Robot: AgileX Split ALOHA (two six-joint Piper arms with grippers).
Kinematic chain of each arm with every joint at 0, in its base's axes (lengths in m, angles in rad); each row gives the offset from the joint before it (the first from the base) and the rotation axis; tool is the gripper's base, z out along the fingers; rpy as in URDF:
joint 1: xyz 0 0 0.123 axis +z
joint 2: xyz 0 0 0 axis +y
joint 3: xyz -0.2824 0 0.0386 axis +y
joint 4: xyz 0.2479 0 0.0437 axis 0.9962 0 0.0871
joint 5: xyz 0 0 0 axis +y
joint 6: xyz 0.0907 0 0.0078 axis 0.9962 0 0.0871
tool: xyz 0 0 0 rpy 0 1.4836 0
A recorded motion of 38 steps. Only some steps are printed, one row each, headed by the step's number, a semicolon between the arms.
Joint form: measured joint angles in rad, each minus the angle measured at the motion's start. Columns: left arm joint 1, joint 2, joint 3, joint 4, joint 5, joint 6; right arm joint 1, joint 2, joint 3, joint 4, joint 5, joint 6.
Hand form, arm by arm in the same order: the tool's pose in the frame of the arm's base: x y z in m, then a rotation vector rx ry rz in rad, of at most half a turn. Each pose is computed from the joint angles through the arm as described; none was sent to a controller.
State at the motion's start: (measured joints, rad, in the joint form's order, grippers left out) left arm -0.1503 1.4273 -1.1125 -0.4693 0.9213 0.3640; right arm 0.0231 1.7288 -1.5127 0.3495 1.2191 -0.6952
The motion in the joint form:
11: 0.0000 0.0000 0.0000 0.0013 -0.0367 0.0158; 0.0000 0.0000 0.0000 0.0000 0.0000 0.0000
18: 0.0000 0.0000 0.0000 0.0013 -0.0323 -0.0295; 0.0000 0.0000 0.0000 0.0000 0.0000 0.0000
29: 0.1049 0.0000 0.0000 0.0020 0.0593 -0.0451; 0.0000 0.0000 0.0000 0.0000 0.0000 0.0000
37: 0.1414 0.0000 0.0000 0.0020 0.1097 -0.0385; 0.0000 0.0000 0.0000 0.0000 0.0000 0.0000
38: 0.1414 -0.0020 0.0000 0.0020 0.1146 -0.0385; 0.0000 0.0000 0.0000 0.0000 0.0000 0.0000
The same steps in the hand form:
11: 0.2809 -0.0747 0.2985 0.4082 2.5707 -0.4956; 0.3539 0.0375 0.3017 -0.8726 2.6606 0.3525
18: 0.2806 -0.0748 0.2984 0.3526 2.5887 -0.5133; 0.3539 0.0375 0.3017 -0.8726 2.6606 0.3525
29: 0.2792 -0.0468 0.2956 0.2311 2.6733 -0.5207; 0.3539 0.0375 0.3017 -0.8726 2.6606 0.3525
37: 0.2765 -0.0377 0.2943 0.2101 2.7137 -0.5308; 0.3539 0.0375 0.3017 -0.8726 2.6606 0.3525
38: 0.2757 -0.0378 0.2947 0.2124 2.7160 -0.5326; 0.3539 0.0375 0.3017 -0.8726 2.6606 0.3525

